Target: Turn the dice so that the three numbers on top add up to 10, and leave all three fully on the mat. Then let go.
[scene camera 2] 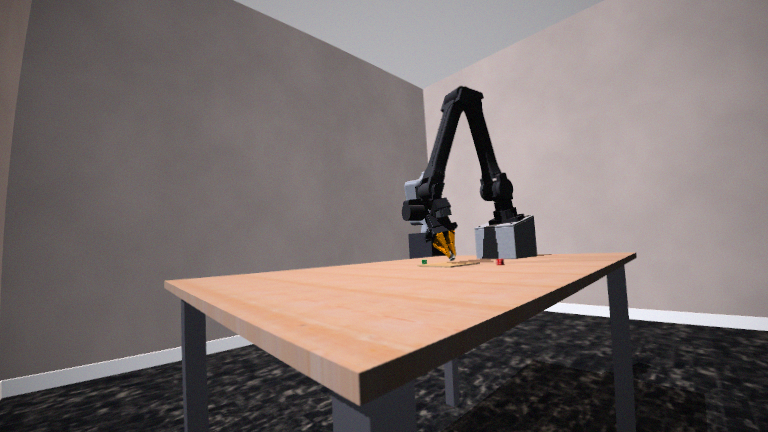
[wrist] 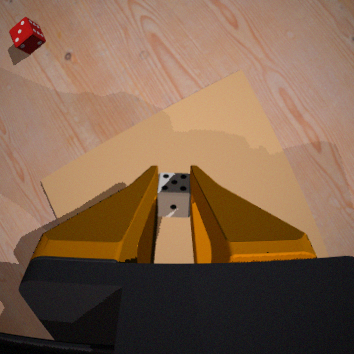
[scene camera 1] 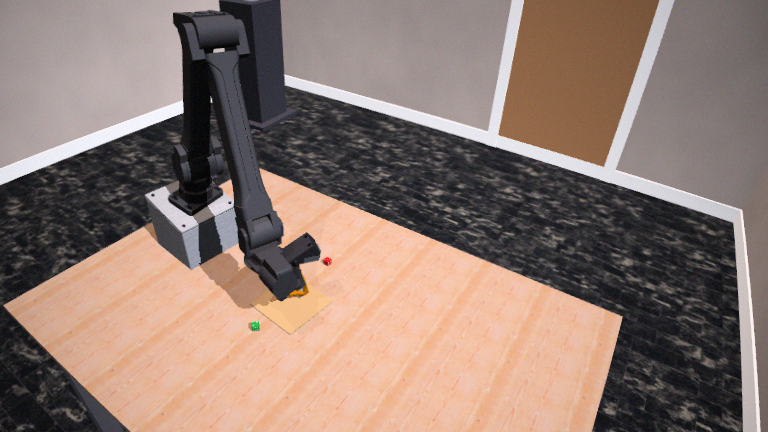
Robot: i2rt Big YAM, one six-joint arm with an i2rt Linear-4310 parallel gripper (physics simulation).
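Pixels of known places: gripper, between the fingertips: (scene camera 2: 452, 256) (wrist: 173, 176) (scene camera 1: 305, 290); arm's base, origin of its link: (scene camera 2: 506, 221) (scene camera 1: 196, 197).
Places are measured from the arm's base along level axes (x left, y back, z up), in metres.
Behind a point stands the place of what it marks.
Note:
My gripper (wrist: 173, 176) @[y -0.376, x -0.036, z -0.116 m] (scene camera 2: 452, 258) @[y -0.376, x -0.036, z -0.116 m] is shut on a white die (wrist: 174, 195) @[y -0.373, x -0.044, z -0.108 m], over the tan mat (wrist: 220, 110) @[y -0.414, x -0.021, z -0.139 m] (scene camera 1: 292, 319) @[y -0.391, x -0.109, z -0.139 m] (scene camera 2: 429, 264) @[y -0.405, x -0.104, z -0.138 m]. In the wrist view the die shows a five on its far face and a one on the face nearer the camera. Whether the die touches the mat I cannot tell. In scene camera 1 the arm hides the die. A red die (scene camera 1: 327, 261) @[y -0.352, x 0.094, z -0.129 m] (scene camera 2: 500, 262) @[y -0.356, x 0.105, z -0.135 m] (wrist: 27, 35) @[y -0.350, x 0.092, z -0.127 m] lies on the table off the mat. A green die (scene camera 1: 255, 326) @[y -0.340, x -0.177, z -0.128 m] (scene camera 2: 424, 262) @[y -0.341, x -0.167, z -0.136 m] lies on the table off the mat's other side; its top number is too small to read.
The wooden table (scene camera 1: 429, 322) @[y -0.666, x 0.050, z -0.143 m] (scene camera 2: 322, 300) @[y -0.952, x 0.092, z -0.143 m] carries the mat and dice. The arm's grey base block (scene camera 1: 177, 241) @[y -0.025, x -0.104, z -0.068 m] (scene camera 2: 525, 239) @[y -0.013, x 0.071, z -0.076 m] stands at the table's edge. A dark pillar (scene camera 1: 263, 64) stands on the floor behind the arm.

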